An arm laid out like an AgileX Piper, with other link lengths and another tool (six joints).
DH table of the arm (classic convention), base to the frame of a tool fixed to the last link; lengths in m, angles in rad. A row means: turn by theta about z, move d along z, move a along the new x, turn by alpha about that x. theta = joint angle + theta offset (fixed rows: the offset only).
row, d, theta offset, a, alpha
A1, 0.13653, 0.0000, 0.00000, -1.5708
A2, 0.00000, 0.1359, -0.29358, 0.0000
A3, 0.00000, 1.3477, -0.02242, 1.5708
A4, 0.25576, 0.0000, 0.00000, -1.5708
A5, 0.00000, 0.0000, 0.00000, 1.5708
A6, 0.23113, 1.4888, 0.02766, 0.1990
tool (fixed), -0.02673, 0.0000, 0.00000, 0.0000
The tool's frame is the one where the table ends.
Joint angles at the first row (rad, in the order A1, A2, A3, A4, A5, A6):
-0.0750 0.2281 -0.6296 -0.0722 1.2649 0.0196
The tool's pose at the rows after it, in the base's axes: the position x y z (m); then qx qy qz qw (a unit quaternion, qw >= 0):
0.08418 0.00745 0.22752 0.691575 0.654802 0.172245 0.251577
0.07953 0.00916 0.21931 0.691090 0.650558 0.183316 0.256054
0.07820 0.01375 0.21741 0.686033 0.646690 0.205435 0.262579
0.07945 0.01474 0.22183 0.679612 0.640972 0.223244 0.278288
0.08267 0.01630 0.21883 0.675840 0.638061 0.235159 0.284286
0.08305 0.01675 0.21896 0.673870 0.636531 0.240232 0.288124
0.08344 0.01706 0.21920 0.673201 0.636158 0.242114 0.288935
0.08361 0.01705 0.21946 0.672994 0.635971 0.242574 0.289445
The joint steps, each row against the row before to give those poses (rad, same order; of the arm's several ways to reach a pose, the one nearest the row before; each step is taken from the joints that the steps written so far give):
0.0000 -0.0705 0.0462 0.0000 0.0052 0.0233
0.0000 -0.0589 0.0360 0.0071 0.0007 0.0069
0.0000 -0.0493 0.0235 0.0227 -0.0155 0.0038
0.0000 -0.0293 0.0068 0.0052 -0.0277 0.0005
0.0000 -0.0220 0.0283 0.0090 -0.0329 0.0018
0.0000 -0.0109 0.0062 0.0024 -0.0087 0.0000
0.0000 -0.0017 0.0016 0.0018 -0.0040 0.0000
0.0000 0.0001 0.0000 0.0000 -0.0015 0.0000

